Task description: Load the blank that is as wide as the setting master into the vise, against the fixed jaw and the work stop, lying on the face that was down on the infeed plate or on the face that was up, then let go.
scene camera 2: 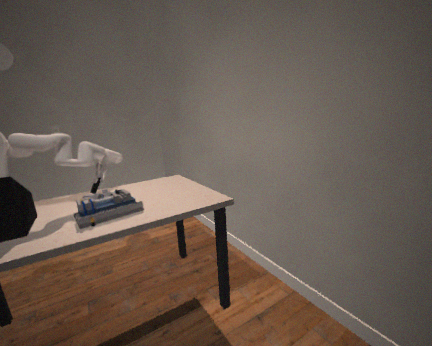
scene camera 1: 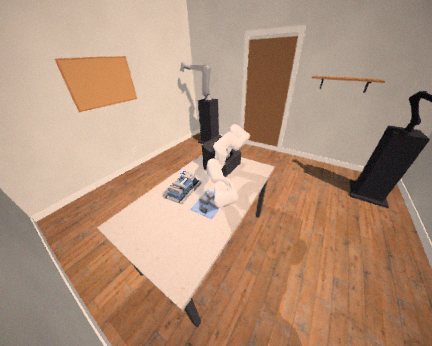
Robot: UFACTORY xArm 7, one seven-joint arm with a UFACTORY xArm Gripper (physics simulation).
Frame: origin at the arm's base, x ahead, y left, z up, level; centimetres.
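Seen in the pictures: gripper, fingertip midpoint: (scene camera 2: 93, 193).
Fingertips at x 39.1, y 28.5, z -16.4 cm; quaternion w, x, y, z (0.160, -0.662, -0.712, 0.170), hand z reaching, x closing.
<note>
Offsets run from my fingertips to a thing's middle. Level surfaces: height alone.
The blue and grey vise @[dz +3.1, dx +5.4, dy -41.9 cm] (scene camera 1: 181, 187) (scene camera 2: 107, 205) stands on the white table @[dz -1.8 cm] (scene camera 1: 163, 247) (scene camera 2: 180, 195). To its right in scene camera 1 lies the blue infeed plate @[dz -1.4, dx +6.3, dy -13.2 cm] (scene camera 1: 212, 213) with grey blanks on it, one @[dz +0.8, dx +1.5, dy -15.7 cm] (scene camera 1: 208, 196) farther back and one @[dz +0.2, dx +15.4, dy -12.6 cm] (scene camera 1: 203, 208) nearer the front. The white arm's wrist (scene camera 1: 225, 195) hangs over the right side of the plate and hides the fingers in that view. In scene camera 2 my gripper (scene camera 2: 94, 189) shows as dark fingers, shut and empty, just behind the vise. I cannot make out the setting master.
The arm's dark base (scene camera 1: 231, 162) sits at the table's far end. A second arm on a black pedestal (scene camera 1: 208, 120) stands by the back wall. A black cabinet (scene camera 1: 374, 175) stands at the right. The table's edges are near on all sides.
</note>
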